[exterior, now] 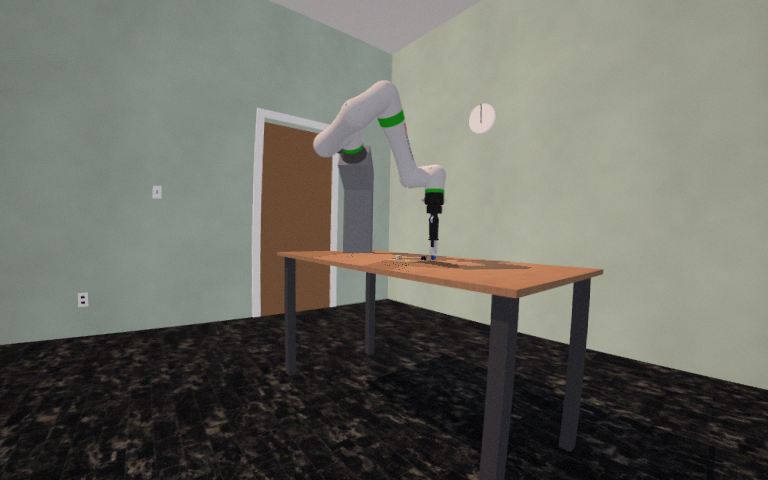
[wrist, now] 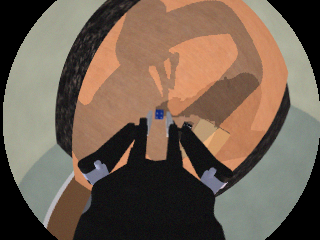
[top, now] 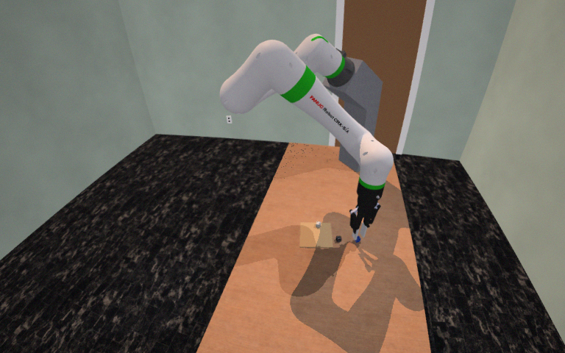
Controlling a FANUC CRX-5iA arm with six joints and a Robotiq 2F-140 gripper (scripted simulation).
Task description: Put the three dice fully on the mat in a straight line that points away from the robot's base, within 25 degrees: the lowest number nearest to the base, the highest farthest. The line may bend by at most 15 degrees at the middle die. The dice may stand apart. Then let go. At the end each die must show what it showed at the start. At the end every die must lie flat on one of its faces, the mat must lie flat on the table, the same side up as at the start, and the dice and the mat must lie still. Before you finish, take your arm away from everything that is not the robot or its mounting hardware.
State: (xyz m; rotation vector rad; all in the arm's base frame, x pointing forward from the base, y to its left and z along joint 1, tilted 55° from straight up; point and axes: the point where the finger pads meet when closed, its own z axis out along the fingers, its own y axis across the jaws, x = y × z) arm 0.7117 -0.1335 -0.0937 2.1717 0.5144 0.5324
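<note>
Right now the blue die is 50 mm below my hand. The rest, counted from my hand: tan mat 170 mm to the right, 60 mm below, 60 mm behind; white die 150 mm to the right, 110 mm behind, 50 mm below; black die 80 mm to the right, 50 mm below, 10 mm behind.
</note>
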